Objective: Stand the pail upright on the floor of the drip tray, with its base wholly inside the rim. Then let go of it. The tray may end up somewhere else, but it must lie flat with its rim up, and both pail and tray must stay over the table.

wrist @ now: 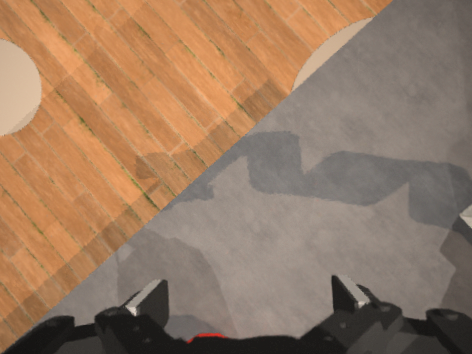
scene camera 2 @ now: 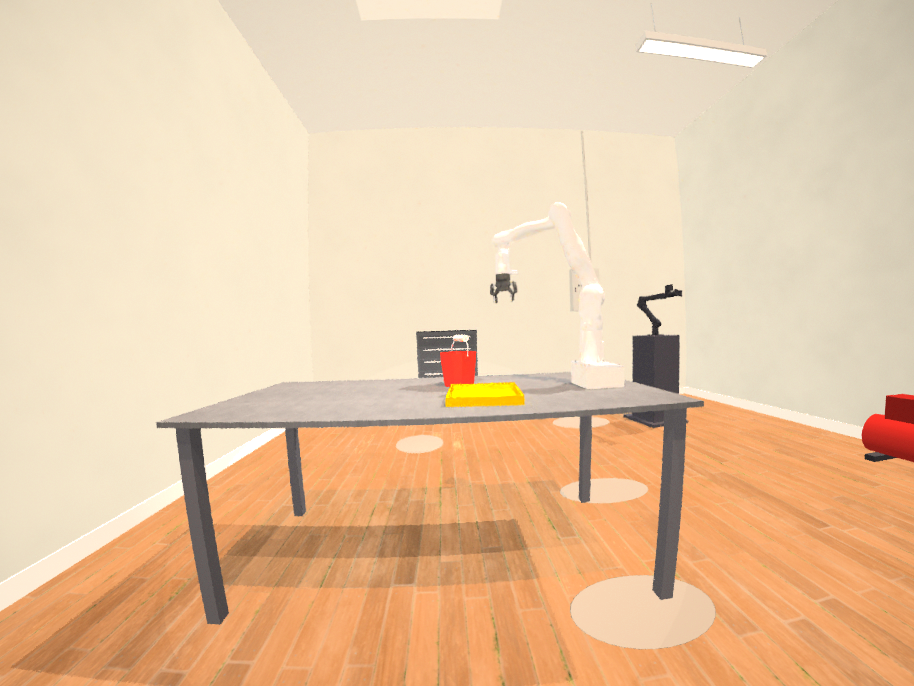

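Pixels of known places: gripper, fingertip midpoint: (wrist: 248, 295) (scene camera 2: 503, 302); arm's base at its link origin: (scene camera 2: 589, 362).
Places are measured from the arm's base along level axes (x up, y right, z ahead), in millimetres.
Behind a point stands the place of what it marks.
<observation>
The red pail (scene camera 2: 458, 368) {x -9, y 131, z 557 mm} stands upright on the table, behind the tray, with its wire handle and pale grip raised above it. In the wrist view a small part of the red pail (wrist: 207, 335) {x -87, y 251, z 497 mm} shows at the bottom edge; the gripper body hides the rest. The yellow drip tray (scene camera 2: 484, 400) {x -77, y -223, z 533 mm} lies flat with its rim up, nearer the table's front edge; it does not show in the wrist view. My gripper (scene camera 2: 504, 299) {x 291, y 325, z 279 mm} (wrist: 248, 295) {x 291, y 325, z 279 mm} is open and empty, points down, and hangs high above the table, a little to the right of the pail in the scene view.
The grey table (scene camera 2: 332, 402) {x -95, y -22, z 1063 mm} (wrist: 300, 230) {x -95, y 249, z 247 mm} carries the arm's white base (scene camera 2: 597, 374) {x -38, y -97, z 27 mm} at its back right. A dark slatted unit (scene camera 2: 430, 354) stands behind the table. A dark pedestal (scene camera 2: 655, 361) with a small black arm stands beyond the table's right side.
</observation>
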